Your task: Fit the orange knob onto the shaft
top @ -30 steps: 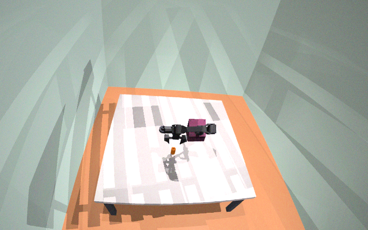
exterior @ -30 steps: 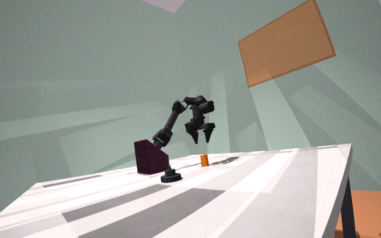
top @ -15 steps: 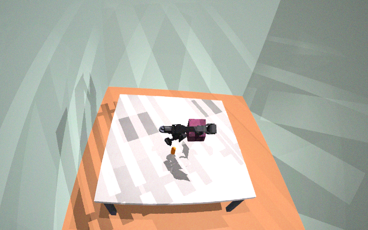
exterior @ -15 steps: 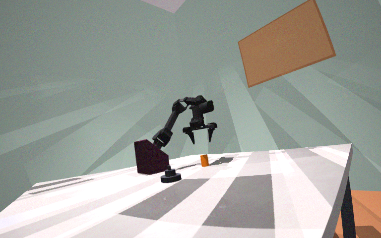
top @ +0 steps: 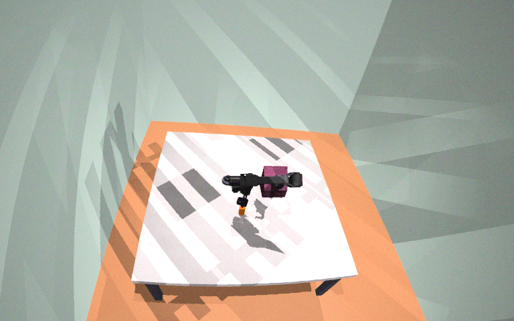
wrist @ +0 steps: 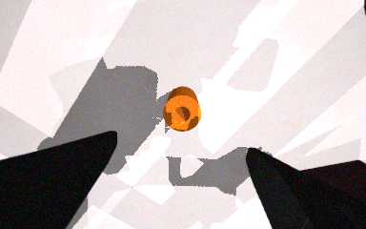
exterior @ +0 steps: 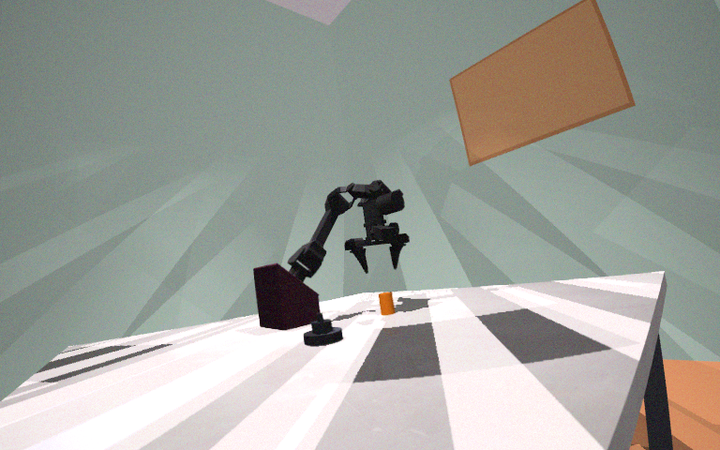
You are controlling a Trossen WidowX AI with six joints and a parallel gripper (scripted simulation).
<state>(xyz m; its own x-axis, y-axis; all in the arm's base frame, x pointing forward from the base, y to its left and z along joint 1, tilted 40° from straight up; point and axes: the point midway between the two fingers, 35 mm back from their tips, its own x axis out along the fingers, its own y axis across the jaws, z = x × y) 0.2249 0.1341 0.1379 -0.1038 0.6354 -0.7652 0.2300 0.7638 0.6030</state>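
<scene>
My gripper tip is now 90 mm above the orange knob. Also, from my gripper tip: pedestal: 100 mm ahead, 270 mm to the right, 90 mm below.
</scene>
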